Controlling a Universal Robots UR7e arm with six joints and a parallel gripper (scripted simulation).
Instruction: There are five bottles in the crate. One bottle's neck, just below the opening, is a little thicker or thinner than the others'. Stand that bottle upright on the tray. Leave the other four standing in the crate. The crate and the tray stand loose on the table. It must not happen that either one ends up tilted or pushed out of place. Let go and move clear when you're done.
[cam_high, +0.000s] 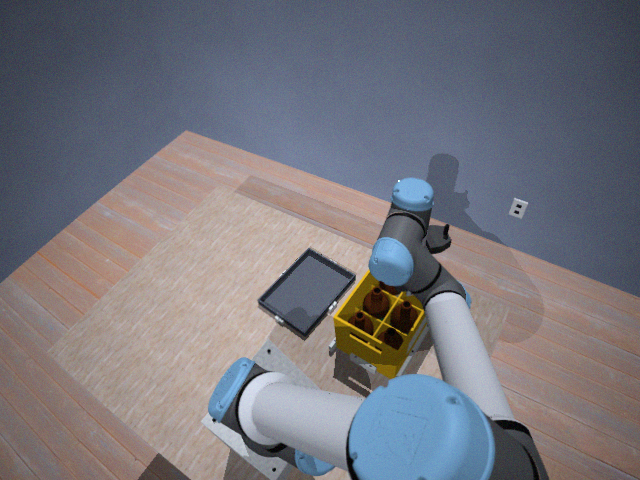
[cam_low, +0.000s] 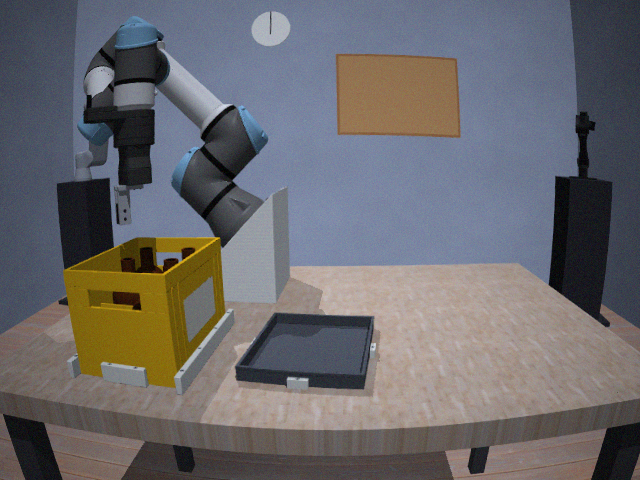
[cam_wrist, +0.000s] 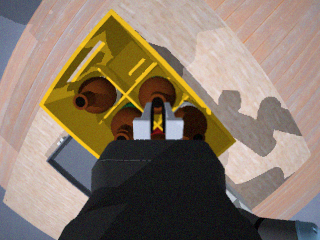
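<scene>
The yellow crate is 16 cm below my hand and 4 cm to the left of it. Also, from my hand: dark tray (31 cm to the left, 23 cm below, 6 cm behind); bottle (15 cm below, 9 cm to the left, 8 cm ahead).
</scene>
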